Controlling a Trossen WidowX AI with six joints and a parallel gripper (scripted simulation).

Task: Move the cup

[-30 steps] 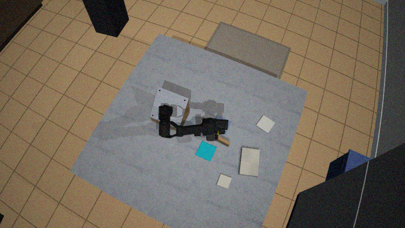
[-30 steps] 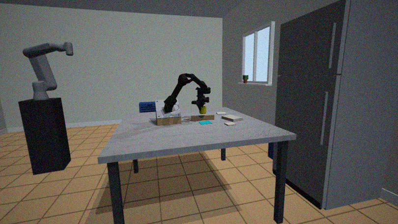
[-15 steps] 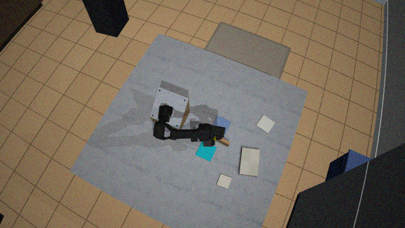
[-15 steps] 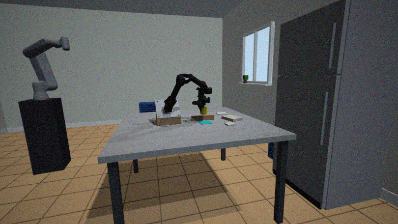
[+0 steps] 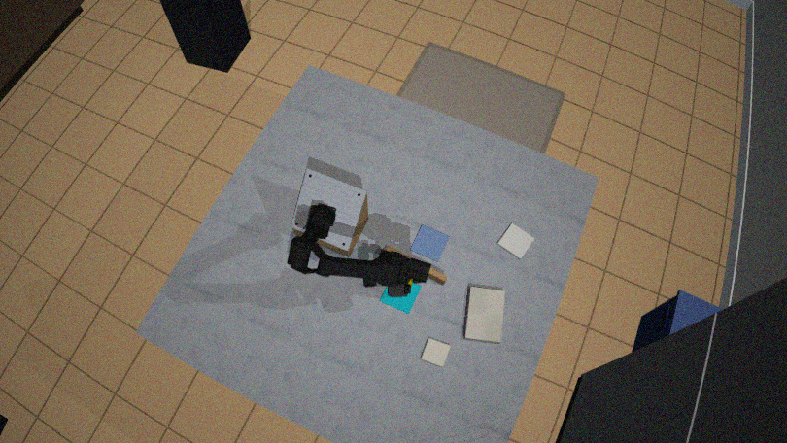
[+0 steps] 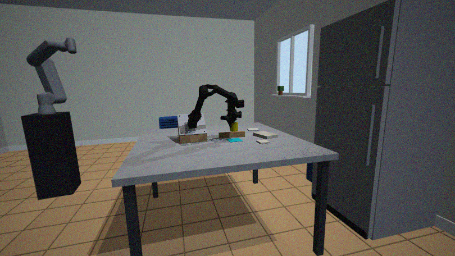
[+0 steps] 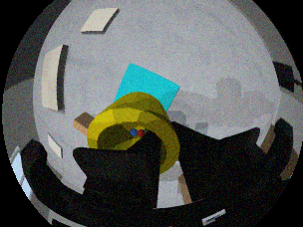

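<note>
Now: gripper tip 3 cm short of the cyan pad and 12 cm above it. Round my gripper tip: yellow cup (2 cm ahead, 1 cm to the left); blue pad (6 cm ahead, 21 cm to the left, 12 cm below); wooden bar (5 cm ahead, 11 cm to the left, 9 cm below).
</note>
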